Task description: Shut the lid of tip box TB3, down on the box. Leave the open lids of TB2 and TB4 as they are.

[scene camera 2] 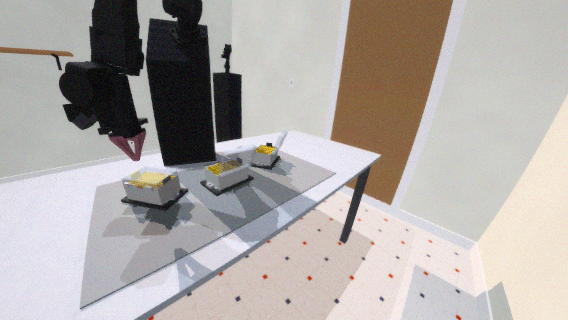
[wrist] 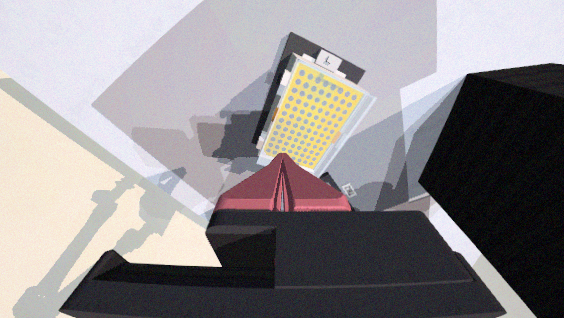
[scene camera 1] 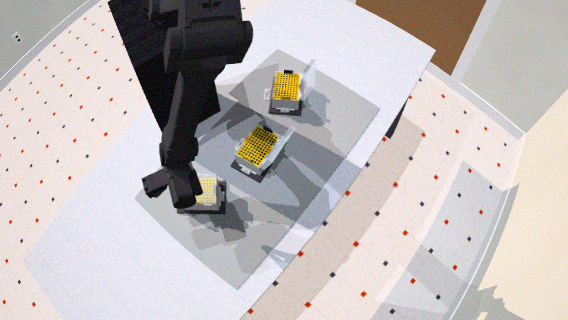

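Where they show: gripper, fingertip midpoint: [scene camera 2: 136, 160] [wrist: 282, 159]; arm's base, origin of the base link: [scene camera 2: 188, 36].
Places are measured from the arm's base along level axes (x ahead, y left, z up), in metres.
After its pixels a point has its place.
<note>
TB3, the nearest box [scene camera 1: 206, 192] @(x 0.201, y -0.306, z -0.436 m) [scene camera 2: 151, 190] @(x 0.224, y -0.335, z -0.456 m) [wrist: 312, 117] @(x 0.151, y -0.317, z -0.436 m), stands on its dark base. Its clear lid [scene camera 2: 150, 176] @(x 0.184, y -0.312, z -0.436 m) [wrist: 371, 103] @(x 0.102, y -0.284, z -0.436 m) lies over the whole yellow rack and looks down; a small gap cannot be ruled out. My gripper [scene camera 2: 136, 159] @(x 0.180, y -0.334, z -0.382 m) [wrist: 282, 159] @(x 0.180, y -0.334, z -0.382 m) is shut and empty, its tips above the box's end and apart from the lid; in scene camera 1 the arm hides the fingers. The middle box [scene camera 1: 257, 146] [scene camera 2: 229, 177] @(x 0.326, y -0.143, z -0.473 m) and the far box [scene camera 1: 286, 87] [scene camera 2: 265, 156] @(x 0.338, y 0.068, z -0.465 m) have open, raised clear lids. Which is TB2 and which TB4 is unreadable.
The boxes stand in a row on a grey mat [scene camera 1: 240, 275] @(x 0.356, y -0.497, z -0.513 m) [scene camera 2: 95, 285] @(x 0.337, y -0.516, z -0.513 m) on the white table [scene camera 1: 75, 240] @(x -0.247, y -0.631, z -0.516 m) [scene camera 2: 40, 220] @(x 0.014, y -0.538, z -0.517 m). A tall black pedestal [scene camera 2: 182, 100] @(x 0.041, y -0.080, z -0.249 m) stands behind the table. The middle box's white label [wrist: 348, 190] @(x 0.225, y -0.101, z -0.511 m) shows beside the fingers.
</note>
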